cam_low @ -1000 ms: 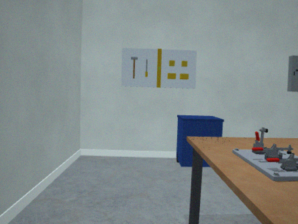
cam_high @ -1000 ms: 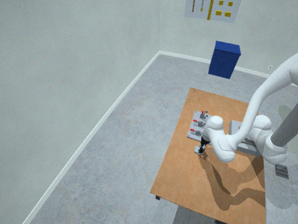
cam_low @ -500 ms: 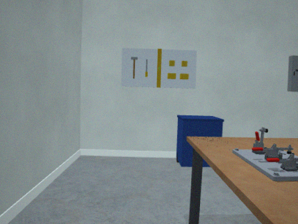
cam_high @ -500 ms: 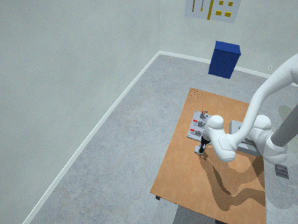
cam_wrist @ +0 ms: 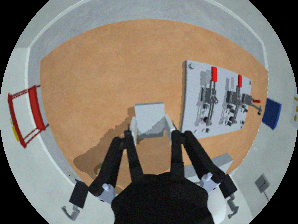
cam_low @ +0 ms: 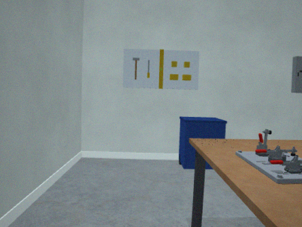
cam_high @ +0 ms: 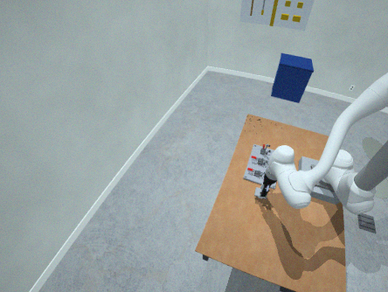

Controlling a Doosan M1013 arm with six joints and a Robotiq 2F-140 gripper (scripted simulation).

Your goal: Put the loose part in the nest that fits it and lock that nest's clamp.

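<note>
Right now my hand is 3 cm short of the grey fixture plate, 27 cm to the left of it and 7 cm above it. From my hand the other things lie so: grey part: 3 cm below.
</note>
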